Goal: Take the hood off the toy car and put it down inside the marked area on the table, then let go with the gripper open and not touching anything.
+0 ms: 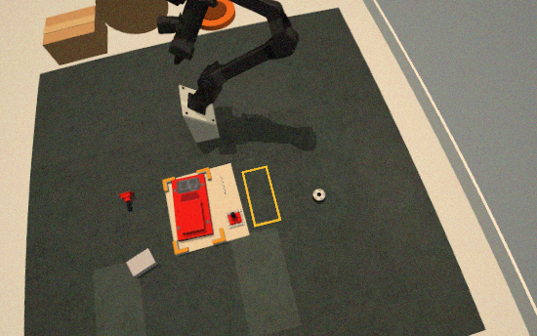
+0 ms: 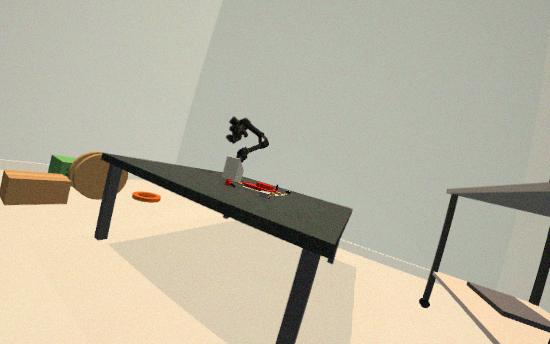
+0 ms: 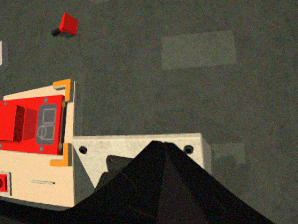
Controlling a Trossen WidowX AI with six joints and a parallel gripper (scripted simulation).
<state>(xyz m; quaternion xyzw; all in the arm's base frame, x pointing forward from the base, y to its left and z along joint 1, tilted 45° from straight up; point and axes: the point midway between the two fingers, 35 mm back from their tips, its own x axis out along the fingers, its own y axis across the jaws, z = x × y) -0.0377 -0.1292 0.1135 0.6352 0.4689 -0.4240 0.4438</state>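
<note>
My gripper tip is now 39 cm short of the red hood, 23 cm above it and 1 cm to the left of it.
</note>
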